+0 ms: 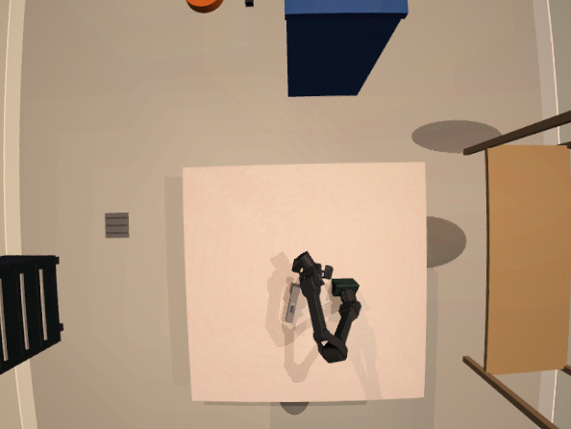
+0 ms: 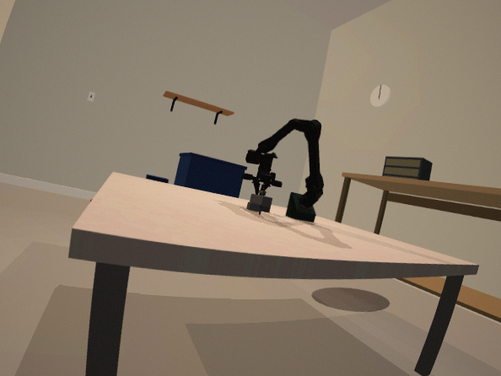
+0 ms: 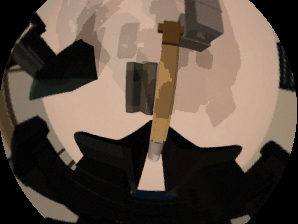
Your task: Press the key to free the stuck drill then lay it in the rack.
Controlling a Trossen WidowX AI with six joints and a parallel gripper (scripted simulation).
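Now: the tan drill 1 cm ahead of my gripper tip, 4 cm to the left of it and 3 cm above it. From my gripper tip the other things lie so: grey block 9 cm ahead, 19 cm to the left; then rack 2 cm behind, 5 cm to the left, 3 cm below; then dark drill 9 cm ahead, 22 cm to the left.
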